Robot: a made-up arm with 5 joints.
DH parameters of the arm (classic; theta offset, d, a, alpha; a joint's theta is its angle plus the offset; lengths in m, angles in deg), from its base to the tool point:
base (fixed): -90 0.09 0 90
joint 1: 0 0.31 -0.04 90
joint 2: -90 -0.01 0.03 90
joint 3: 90 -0.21 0.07 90
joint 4: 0 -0.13 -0.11 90
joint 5: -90 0.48 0 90
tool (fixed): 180 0.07 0 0
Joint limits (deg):
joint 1: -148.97..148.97
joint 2: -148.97..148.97
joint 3: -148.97..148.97
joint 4: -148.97..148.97
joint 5: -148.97..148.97
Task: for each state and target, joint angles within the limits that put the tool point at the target. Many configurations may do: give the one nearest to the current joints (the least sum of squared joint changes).
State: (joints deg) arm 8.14 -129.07 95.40 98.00 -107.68
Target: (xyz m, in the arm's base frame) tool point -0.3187 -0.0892 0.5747
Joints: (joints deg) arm 31.62 -81.41 124.96 119.74 -109.90
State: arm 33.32 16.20 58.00 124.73 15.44
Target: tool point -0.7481 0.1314 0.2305
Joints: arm 34.81 -15.95 96.30 148.97 -0.51
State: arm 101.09 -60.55 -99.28 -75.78 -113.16
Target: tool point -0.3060 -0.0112 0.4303
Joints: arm 103.75 -78.96 -95.35 -96.19 -111.54
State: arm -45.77 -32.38 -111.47 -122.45 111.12
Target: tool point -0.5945 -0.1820 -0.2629
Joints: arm -32.12 -14.29 -92.49 -69.59 112.79
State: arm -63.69 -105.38 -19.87 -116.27 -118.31
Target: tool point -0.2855 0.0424 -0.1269
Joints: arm -101.66 -148.97 -69.29 -141.98 -125.22
